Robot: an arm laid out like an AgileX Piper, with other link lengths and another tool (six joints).
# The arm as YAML. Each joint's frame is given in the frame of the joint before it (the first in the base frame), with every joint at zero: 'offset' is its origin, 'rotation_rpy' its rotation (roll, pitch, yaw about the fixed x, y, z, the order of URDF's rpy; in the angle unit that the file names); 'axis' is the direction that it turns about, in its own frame. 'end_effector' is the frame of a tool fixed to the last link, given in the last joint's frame.
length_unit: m
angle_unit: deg
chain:
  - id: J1
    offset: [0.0, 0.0, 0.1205]
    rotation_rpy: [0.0, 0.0, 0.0]
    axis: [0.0, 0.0, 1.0]
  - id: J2
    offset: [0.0, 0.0, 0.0]
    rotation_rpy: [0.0, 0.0, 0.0]
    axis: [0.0, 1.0, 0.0]
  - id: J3
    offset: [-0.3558, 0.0, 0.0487]
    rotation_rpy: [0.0, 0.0, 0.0]
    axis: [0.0, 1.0, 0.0]
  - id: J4
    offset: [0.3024, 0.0, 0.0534]
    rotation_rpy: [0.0, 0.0, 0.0]
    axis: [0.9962, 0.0, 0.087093]
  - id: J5
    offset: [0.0, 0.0, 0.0]
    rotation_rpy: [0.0, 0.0, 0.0]
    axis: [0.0, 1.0, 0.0]
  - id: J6
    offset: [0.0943, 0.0, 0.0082]
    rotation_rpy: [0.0, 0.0, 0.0]
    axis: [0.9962, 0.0, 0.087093]
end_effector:
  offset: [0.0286, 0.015, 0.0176]
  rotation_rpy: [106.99, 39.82, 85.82]
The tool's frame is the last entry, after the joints.
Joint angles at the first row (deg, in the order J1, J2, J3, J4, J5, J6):
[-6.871, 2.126, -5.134, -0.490, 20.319, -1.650]
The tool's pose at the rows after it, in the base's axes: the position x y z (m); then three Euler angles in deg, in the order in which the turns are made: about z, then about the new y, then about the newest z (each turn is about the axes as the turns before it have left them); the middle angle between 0 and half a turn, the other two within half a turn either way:
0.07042 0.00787 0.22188 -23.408 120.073 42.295
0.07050 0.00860 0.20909 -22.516 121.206 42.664
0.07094 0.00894 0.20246 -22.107 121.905 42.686
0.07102 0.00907 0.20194 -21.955 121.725 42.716
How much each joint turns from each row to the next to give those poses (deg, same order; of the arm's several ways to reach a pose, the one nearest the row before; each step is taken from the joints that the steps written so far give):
[1.472, -1.874, 2.651, -0.566, 0.051, 1.632]
[1.004, -0.847, 1.906, -0.402, -0.072, 1.083]
[0.589, -0.152, 0.971, -0.378, -0.154, 0.633]
[0.160, -0.060, 0.160, -0.116, -0.278, 0.086]

